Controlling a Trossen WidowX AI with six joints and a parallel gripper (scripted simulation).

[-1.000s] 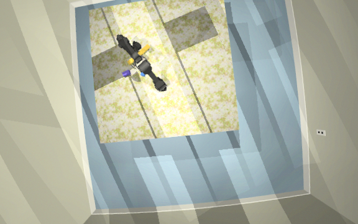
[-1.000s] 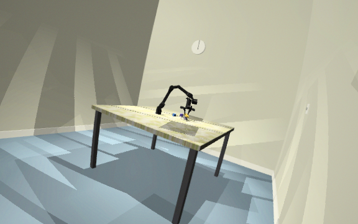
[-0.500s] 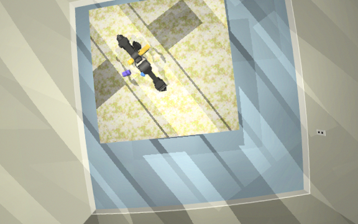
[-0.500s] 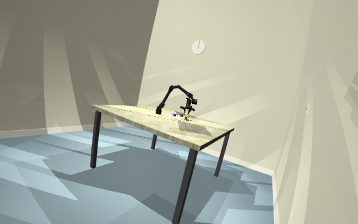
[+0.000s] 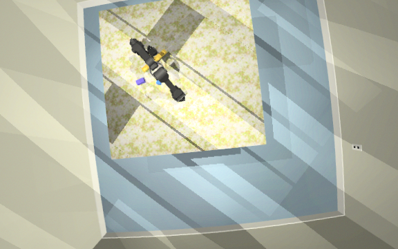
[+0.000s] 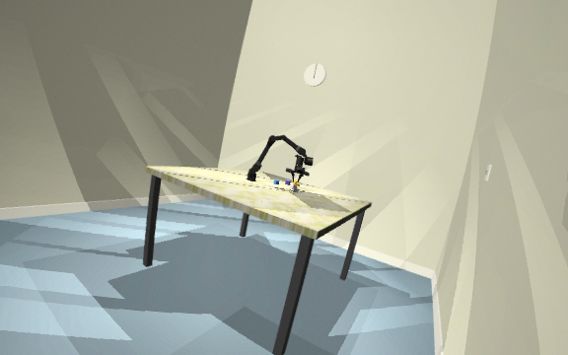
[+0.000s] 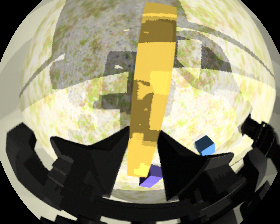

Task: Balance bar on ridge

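The yellow bar is 2 cm ahead of my gripper tip and 2 cm to the right of it. From my gripper tip the other things lie so: purple block 12 cm behind, 11 cm to the left, 3 cm below; then small blue cube 15 cm behind, 4 cm to the right, 3 cm below.
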